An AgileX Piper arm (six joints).
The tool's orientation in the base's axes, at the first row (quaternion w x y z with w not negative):
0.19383, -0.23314, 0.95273, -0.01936
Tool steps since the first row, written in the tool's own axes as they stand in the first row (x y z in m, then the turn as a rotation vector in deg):
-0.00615, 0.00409, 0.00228, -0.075, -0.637, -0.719
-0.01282, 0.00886, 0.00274, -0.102, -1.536, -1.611
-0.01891, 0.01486, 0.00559, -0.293, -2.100, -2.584
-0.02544, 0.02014, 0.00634, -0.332, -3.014, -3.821
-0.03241, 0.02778, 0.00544, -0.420, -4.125, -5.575
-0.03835, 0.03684, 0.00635, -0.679, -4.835, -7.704
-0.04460, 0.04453, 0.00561, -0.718, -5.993, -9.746
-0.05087, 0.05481, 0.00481, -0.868, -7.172, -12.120
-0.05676, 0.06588, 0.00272, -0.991, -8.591, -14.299
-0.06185, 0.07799, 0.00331, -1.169, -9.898, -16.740
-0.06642, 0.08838, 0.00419, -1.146, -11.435, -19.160
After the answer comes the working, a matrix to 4 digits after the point.
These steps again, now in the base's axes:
0.00410, 0.00654, -0.00041, 0.067, -0.572, 0.773
0.00763, 0.01383, 0.00096, 0.145, -1.408, 1.721
0.01106, 0.02207, -0.00024, 0.179, -1.876, 2.761
0.01437, 0.02977, 0.00074, 0.142, -2.738, 4.034
0.01638, 0.03967, 0.00311, 0.035, -3.782, 5.828
0.01761, 0.05047, 0.00326, -0.249, -4.411, 7.979
0.01908, 0.06010, 0.00522, -0.484, -5.534, 10.028
0.01940, 0.07205, 0.00691, -0.745, -6.643, 12.426
0.01858, 0.08446, 0.00955, -0.849, -7.968, 14.664
0.01767, 0.09757, 0.00930, -1.057, -9.182, 17.151
0.01720, 0.10894, 0.00881, -1.320, -10.690, 19.574

The tool's axes in the first row as the columns of a matrix, in the base's axes (rounded; the answer above uses it unrounded):
-0.8162, -0.4367, 0.3784
-0.4517, 0.8905, 0.0535
-0.3603, -0.1273, -0.9241

